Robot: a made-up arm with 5 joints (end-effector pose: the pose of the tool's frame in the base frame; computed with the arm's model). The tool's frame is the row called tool. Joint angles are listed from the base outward.
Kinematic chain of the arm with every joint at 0, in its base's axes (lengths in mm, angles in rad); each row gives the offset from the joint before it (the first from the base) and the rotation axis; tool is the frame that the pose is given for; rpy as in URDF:
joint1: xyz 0 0 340.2 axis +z
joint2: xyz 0 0 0 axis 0 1 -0.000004
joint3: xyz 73 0 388.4 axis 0 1 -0.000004
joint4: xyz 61.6 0 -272.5 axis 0 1 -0.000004
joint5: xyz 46.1 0 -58.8 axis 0 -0.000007 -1
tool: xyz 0 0 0 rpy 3.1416 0 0
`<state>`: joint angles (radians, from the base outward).
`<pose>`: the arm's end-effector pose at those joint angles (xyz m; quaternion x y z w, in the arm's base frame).
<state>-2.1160 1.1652 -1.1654 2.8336 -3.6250</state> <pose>-0.2000 -0.3297 0.1959 -0.1118 -0.1051 -0.9521 0.2646</pose>
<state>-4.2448 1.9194 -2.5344 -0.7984 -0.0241</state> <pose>-0.2763 0.5471 -0.0118 -0.3907 -0.6525 -0.3469 0.5489</pose>
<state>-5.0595 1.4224 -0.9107 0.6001 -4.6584</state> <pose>0.0962 0.2660 -0.0097 0.8324 -0.1692 -0.0771 0.5220</pose>
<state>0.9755 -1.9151 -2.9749 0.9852 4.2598</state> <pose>-0.4046 -0.5974 0.1797 -0.0265 -0.3715 0.8036 0.4643</pose>
